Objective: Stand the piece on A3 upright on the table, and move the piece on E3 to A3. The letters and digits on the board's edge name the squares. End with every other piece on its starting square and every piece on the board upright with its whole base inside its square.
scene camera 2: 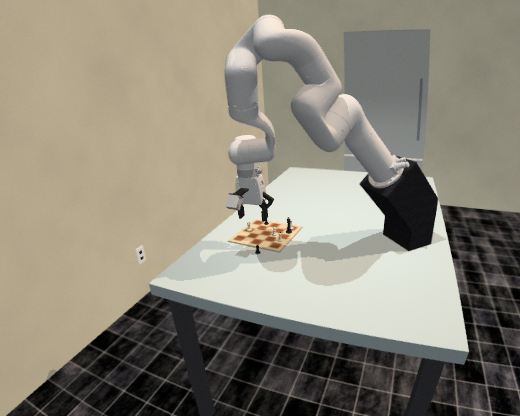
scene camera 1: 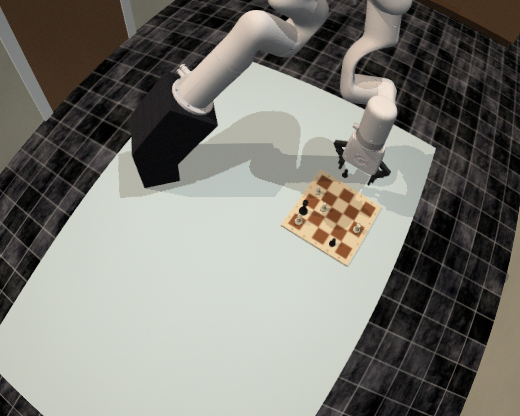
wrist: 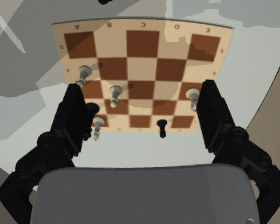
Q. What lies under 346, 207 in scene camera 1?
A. A chessboard.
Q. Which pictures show the gripper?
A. Scene camera 2, scene camera 1 and the wrist view: all of them.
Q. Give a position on a chessboard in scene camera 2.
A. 261, 234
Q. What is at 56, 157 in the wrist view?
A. The gripper.
